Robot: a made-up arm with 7 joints.
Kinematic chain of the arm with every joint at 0, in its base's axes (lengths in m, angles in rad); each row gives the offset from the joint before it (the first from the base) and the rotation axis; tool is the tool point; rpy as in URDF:
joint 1: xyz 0 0 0.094 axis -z
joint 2: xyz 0 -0.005 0.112 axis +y
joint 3: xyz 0 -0.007 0.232 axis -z
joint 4: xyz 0 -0.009 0.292 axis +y
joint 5: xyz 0 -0.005 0.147 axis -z
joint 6: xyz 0 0 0.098 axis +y
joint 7: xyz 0 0 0.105 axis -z
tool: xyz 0 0 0 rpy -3.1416 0 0
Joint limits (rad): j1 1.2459..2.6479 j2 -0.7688..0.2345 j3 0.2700..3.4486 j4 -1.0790..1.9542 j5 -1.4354..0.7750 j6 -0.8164..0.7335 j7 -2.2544..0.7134
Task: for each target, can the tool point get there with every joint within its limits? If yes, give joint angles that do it. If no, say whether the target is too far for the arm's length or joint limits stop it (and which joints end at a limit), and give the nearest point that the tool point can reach.
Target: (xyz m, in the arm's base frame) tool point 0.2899 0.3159 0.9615
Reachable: yes | joints 2.2435 -0.4941 3.1104 0.1119 -0.9216 -0.3465 0.4509
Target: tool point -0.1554 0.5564 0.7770
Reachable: yes | joints 1.4062 -0.4937 2.8013 0.8356 -0.5799 -0.3038 -0.7994
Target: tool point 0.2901 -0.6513 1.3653
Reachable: no: too far | nearest point 0.1321 -0.3311 0.9744 | short by 0.529 m
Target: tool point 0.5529 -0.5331 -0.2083
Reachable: no: joint limits stop it (at a limit: joint 1, joint 2, joint 3, joint 4, joint 5, joint 6) | nearest point 0.4387 0.0850 0.2895 | short by 0.802 m
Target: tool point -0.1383 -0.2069 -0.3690
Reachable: no: joint limits stop it (at a limit: joint 2, joint 3, joint 4, joint 6) | nearest point -0.1919 -0.2871 0.4742 | short by 0.849 m
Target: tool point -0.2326 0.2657 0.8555
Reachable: yes | joints 2.1012 -0.1551 1.5289 1.1927 -0.9764 -0.1085 -1.5517
